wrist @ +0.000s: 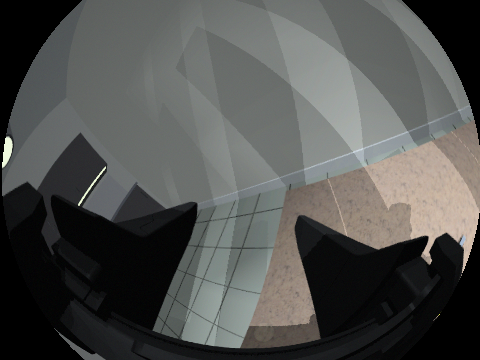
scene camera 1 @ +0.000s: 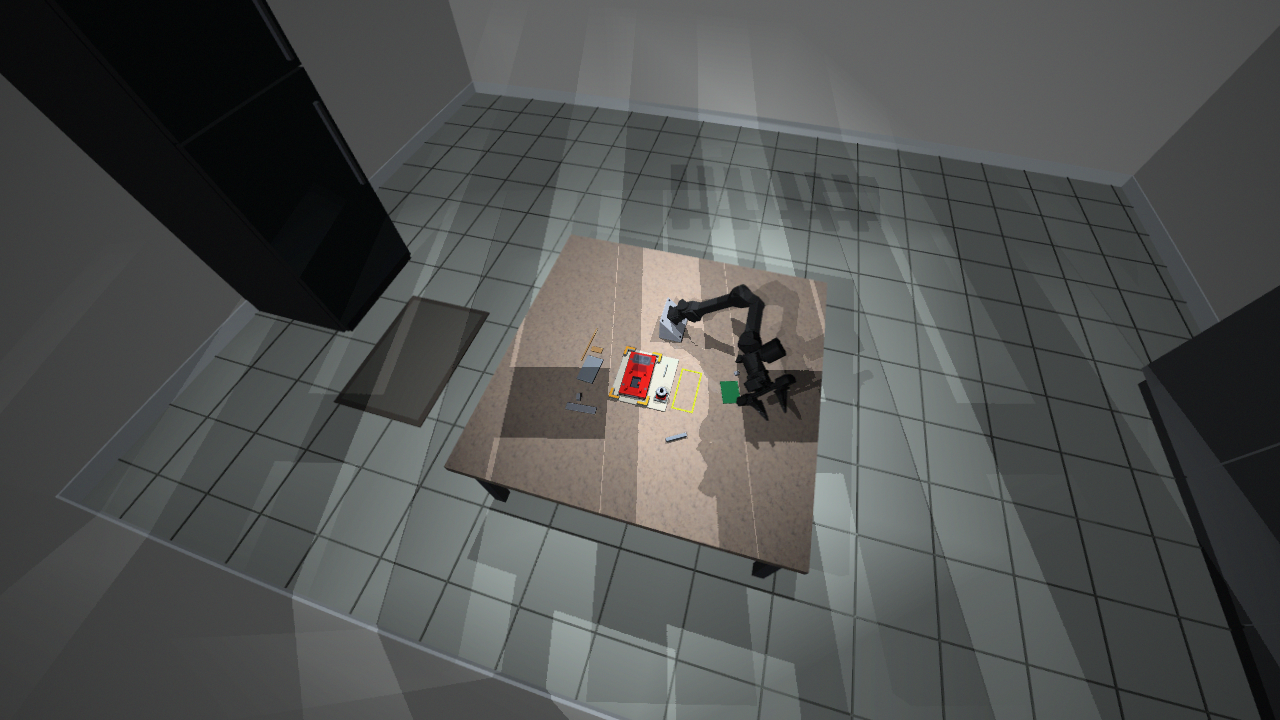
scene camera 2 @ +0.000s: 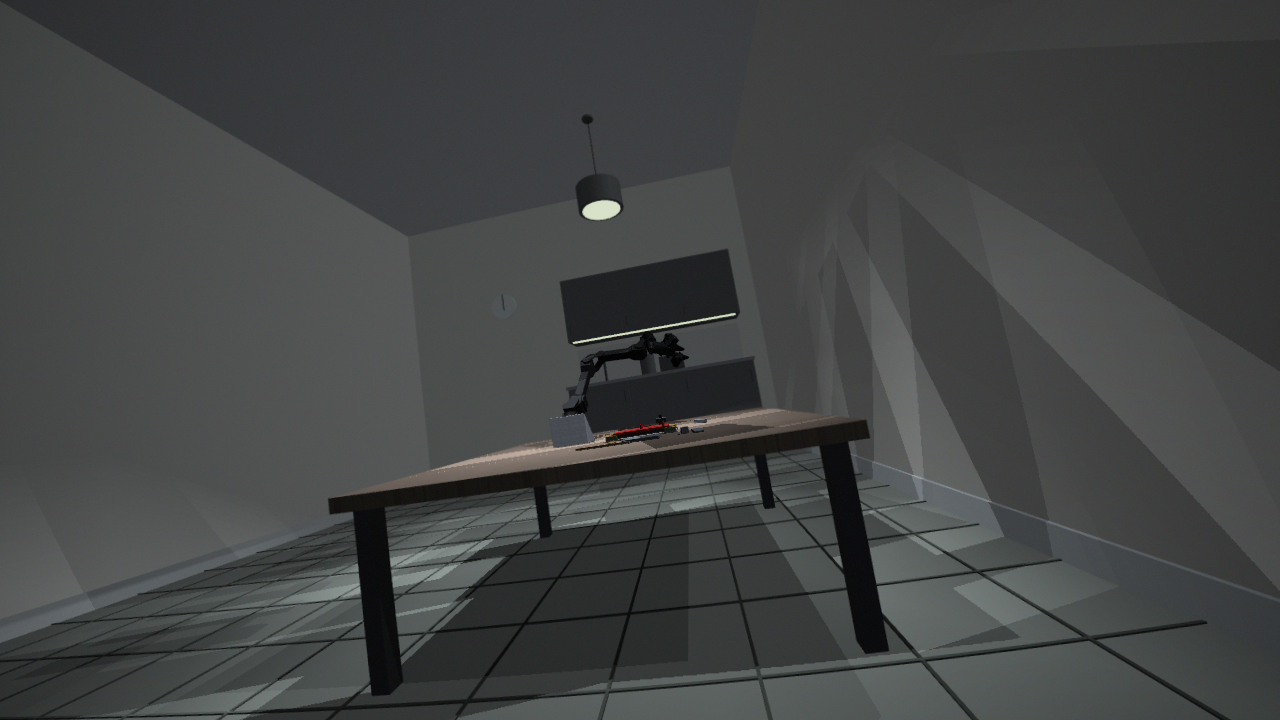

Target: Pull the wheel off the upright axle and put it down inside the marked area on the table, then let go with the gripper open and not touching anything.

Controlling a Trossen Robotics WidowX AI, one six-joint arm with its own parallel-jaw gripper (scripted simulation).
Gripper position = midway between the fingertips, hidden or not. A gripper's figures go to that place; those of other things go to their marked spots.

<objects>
My gripper (scene camera 1: 776, 416) is 1.39 m from the lens. A red block (scene camera 1: 638, 373): 1.75 m from the lens.
</objects>
